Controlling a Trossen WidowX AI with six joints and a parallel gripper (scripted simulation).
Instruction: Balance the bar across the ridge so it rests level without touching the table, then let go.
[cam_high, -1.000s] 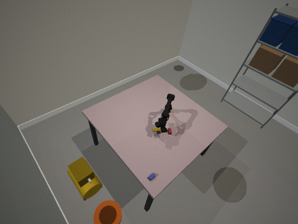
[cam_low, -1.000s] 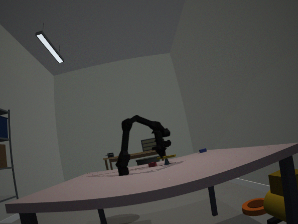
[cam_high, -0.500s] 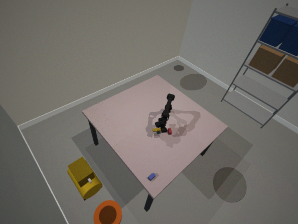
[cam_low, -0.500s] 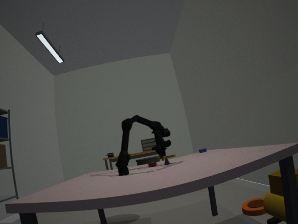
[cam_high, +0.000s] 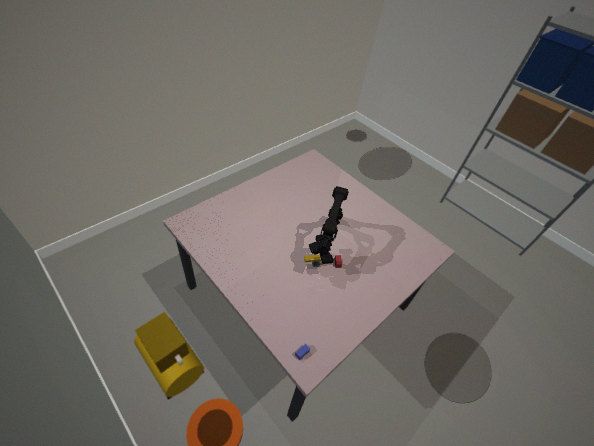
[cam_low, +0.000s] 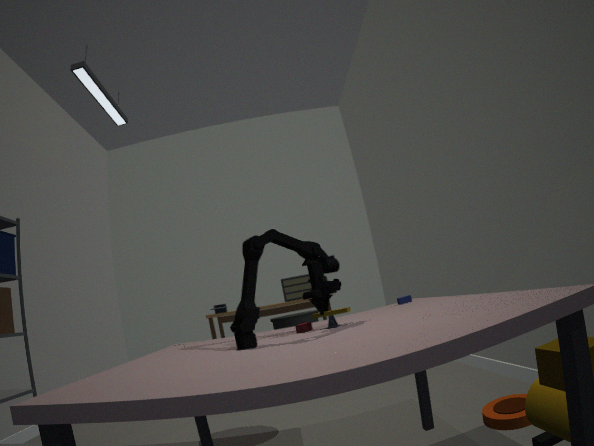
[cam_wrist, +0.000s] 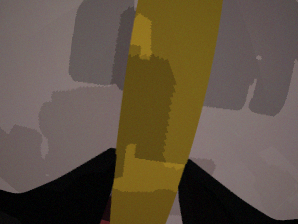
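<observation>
The yellow bar is 20 mm ahead of my gripper tip and 10 mm to the right of it. From my gripper tip the other things lie so: small red block: 90 mm behind, 60 mm to the left, 40 mm below; then blue block: 440 mm ahead, 320 mm to the left, 40 mm below.
</observation>
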